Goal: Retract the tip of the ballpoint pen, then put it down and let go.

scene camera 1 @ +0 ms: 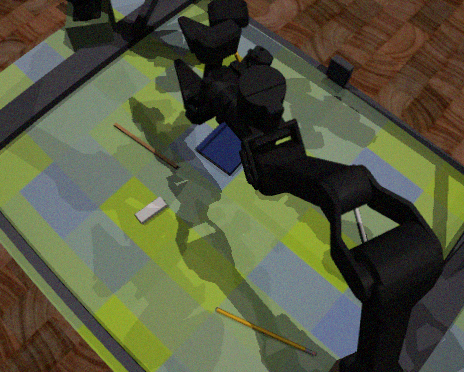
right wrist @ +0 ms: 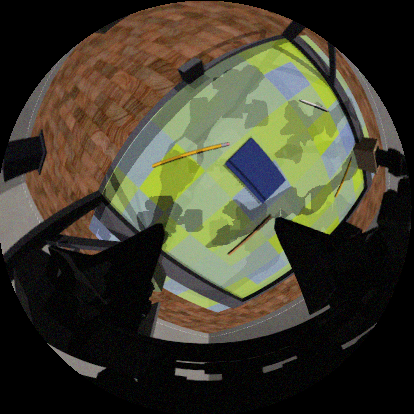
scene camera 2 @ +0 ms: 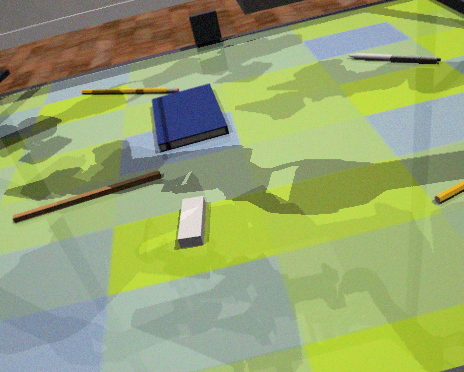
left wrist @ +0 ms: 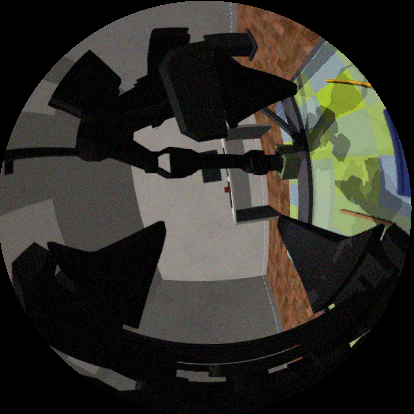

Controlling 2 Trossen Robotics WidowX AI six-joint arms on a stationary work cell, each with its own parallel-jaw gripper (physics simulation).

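Frame: origin at the left arm's base, x ahead, y left, z up, level; centimetres.
Seen in the pictures: left gripper, fingertip midpoint: (scene camera 1: 178,39) (left wrist: 223,224); right gripper, fingertip midpoint: (right wrist: 220,226) (left wrist: 274,83); left arm's base at its link origin: (right wrist: 377,156); right arm's base at its link origin: (scene camera 1: 87,10) (left wrist: 278,161).
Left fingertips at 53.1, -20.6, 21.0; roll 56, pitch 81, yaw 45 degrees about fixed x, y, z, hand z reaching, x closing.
Observation:
Offsets run from my left fingertips to a thing's middle, as dx, dy, dz.
The ballpoint pen {-36.7, -8.3, -31.1} (scene camera 1: 360,225) (scene camera 2: 395,58) (right wrist: 314,105) lies flat on the patchwork table top. In scene camera 2 its white half tapers to a point at the left, and its black half ends at the right. Whether the tip is out is too small to tell. In scene camera 1 the pen is partly hidden and shows through a gap in the left arm. My left gripper (scene camera 1: 179,42) (left wrist: 223,224) is open and empty, raised well away from the pen. My right gripper (right wrist: 220,226) is open and empty, high above the table and far from the pen.
A blue book {-5.9, -6.9, -30.9} (scene camera 1: 221,150) (scene camera 2: 190,116) (right wrist: 256,171) lies mid-table. A brown stick {+7.5, +6.1, -31.1} (scene camera 1: 146,145) (scene camera 2: 87,196) and a white block {-3.9, +15.9, -30.9} (scene camera 1: 151,210) (scene camera 2: 192,220) lie nearby. One yellow pencil {+2.5, -21.4, -31.1} (scene camera 2: 130,91) (right wrist: 190,155) lies behind the book, another yellow pencil {-35.2, +19.6, -31.1} (scene camera 1: 265,330) at scene camera 1's bottom.

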